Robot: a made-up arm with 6 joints. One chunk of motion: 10 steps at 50 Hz.
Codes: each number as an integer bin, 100 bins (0 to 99) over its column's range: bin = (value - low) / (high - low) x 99, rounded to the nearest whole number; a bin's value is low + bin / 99 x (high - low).
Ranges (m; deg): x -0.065..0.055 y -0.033..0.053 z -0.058..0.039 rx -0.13..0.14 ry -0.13..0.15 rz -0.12..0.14
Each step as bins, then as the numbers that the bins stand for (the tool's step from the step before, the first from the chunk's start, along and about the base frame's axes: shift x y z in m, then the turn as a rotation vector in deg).
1 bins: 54 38 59 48 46 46
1 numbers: 0.00045 0.00001 -0.00019 0.001 0.000 0.001
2 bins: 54 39 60 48 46 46
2 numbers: 0.00045 0.00088 0.00079 0.001 0.000 0.001
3 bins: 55 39 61 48 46 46
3 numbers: 0.00167 0.00088 0.00177 0.001 0.000 0.001
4 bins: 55 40 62 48 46 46
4 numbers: 0.00167 0.00175 0.00275 0.001 0.000 0.001
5 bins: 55 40 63 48 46 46
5 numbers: 0.00167 0.00175 0.00373 0.001 0.000 0.001
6 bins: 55 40 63 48 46 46
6 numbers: 0.00167 0.00175 0.00373 0.001 0.000 0.001
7 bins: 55 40 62 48 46 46
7 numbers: 0.00167 0.00175 0.00275 0.001 0.000 0.001
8 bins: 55 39 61 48 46 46
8 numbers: 0.00167 0.00088 0.00177 0.001 0.000 0.001
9 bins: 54 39 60 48 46 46
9 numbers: 0.00045 0.00088 0.00079 0.001 0.000 0.001
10 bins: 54 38 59 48 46 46
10 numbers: 0.00045 0.00001 -0.00019 0.001 0.000 0.001
